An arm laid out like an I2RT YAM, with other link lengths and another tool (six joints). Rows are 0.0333 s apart.
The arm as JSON. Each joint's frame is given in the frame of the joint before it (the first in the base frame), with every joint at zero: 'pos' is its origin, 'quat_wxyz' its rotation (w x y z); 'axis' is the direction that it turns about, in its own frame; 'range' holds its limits. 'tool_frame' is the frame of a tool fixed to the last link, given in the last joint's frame.
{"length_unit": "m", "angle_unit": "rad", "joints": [
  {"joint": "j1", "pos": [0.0, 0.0, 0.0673], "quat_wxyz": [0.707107, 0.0, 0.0, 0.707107], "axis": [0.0, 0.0, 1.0], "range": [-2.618, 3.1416]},
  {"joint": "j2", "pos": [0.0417, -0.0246, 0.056], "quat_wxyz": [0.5, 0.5, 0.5, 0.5], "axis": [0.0, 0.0, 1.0], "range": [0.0, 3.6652]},
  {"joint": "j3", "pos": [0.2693, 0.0, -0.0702], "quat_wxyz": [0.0, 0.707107, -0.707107, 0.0], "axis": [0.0, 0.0, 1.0], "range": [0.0, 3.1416]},
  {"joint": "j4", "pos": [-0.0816, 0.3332, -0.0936], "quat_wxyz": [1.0, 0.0, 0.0, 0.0], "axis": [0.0, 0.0, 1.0], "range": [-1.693, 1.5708]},
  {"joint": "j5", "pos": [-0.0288, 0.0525, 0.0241], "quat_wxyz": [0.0, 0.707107, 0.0, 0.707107], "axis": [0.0, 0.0, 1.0], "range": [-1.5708, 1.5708]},
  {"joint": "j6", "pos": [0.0, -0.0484, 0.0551], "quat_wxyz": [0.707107, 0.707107, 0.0, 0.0], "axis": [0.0, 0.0, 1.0], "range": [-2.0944, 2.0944]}
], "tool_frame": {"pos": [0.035, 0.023, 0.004], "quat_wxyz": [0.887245, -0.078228, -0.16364, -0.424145]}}
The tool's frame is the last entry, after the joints.
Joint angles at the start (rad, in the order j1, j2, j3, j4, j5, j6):
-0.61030, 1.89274, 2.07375, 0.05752, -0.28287, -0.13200
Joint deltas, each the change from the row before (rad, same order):
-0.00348, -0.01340, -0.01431, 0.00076, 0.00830, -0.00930
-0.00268, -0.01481, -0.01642, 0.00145, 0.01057, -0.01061
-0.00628, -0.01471, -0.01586, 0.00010, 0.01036, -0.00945
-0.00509, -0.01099, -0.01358, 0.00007, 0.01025, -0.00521
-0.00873, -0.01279, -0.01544, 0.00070, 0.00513, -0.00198
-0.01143, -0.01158, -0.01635, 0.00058, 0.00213, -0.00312
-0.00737, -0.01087, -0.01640, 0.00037, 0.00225, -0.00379
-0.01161, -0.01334, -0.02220, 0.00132, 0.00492, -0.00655
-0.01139, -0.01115, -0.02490, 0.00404, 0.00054, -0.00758
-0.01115, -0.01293, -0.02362, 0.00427, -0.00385, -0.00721
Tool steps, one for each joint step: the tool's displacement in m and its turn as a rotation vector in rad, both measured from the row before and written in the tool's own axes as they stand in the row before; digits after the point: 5 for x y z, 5 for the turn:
0.00098, 0.00036, -0.00432, -0.01311, 0.00571, -0.00575
0.00069, 0.00010, -0.00450, -0.01474, 0.00641, -0.00633
0.00131, 0.00174, -0.00528, -0.01776, 0.00701, -0.00457
0.00036, 0.00204, -0.00383, -0.01566, 0.00511, -0.00017
0.00089, 0.00327, -0.00468, -0.01343, 0.00459, 0.00140
0.00061, 0.00497, -0.00445, -0.01462, 0.00237, 0.00058
-0.00049, 0.00342, -0.00337, -0.01165, -0.00016, -0.00004
-0.00075, 0.00586, -0.00443, -0.01947, 0.00085, -0.00036
-0.00232, 0.00675, -0.00287, -0.01678, -0.00328, -0.00184
-0.00144, 0.00559, -0.00352, -0.01162, -0.00268, -0.00405

